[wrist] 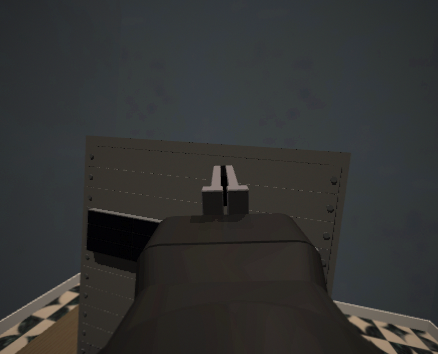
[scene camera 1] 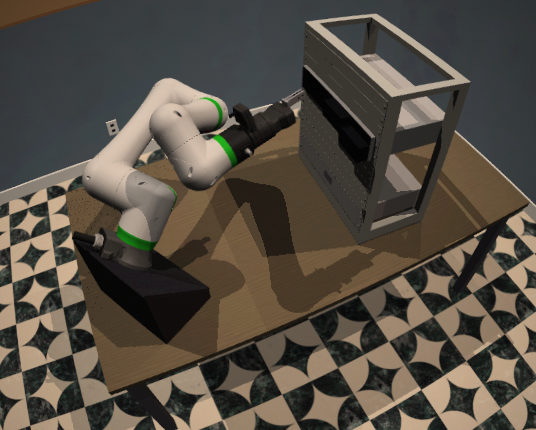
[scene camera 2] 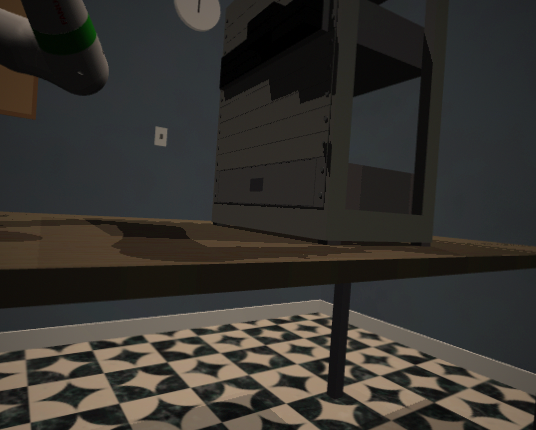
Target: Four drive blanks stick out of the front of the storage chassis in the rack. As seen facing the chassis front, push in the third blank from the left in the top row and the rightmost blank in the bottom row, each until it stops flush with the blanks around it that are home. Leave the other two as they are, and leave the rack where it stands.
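Note:
The rack stands upright on the table. Its storage chassis is a near-black band across the front. In scene camera 1, dark blocks stick out toward its right end. The rows and single blanks are too dark to tell apart. My gripper is shut and empty. In scene camera 1 its tips show by the front's left edge; contact cannot be told. In the wrist view the gripper body hides the chassis's middle and right. The gripper does not show in scene camera 2.
The table carries the arm's black wedge base and the rack. Grey panels lie above and below the chassis. Two light grey units sit inside the rack behind its front. A wall stands behind.

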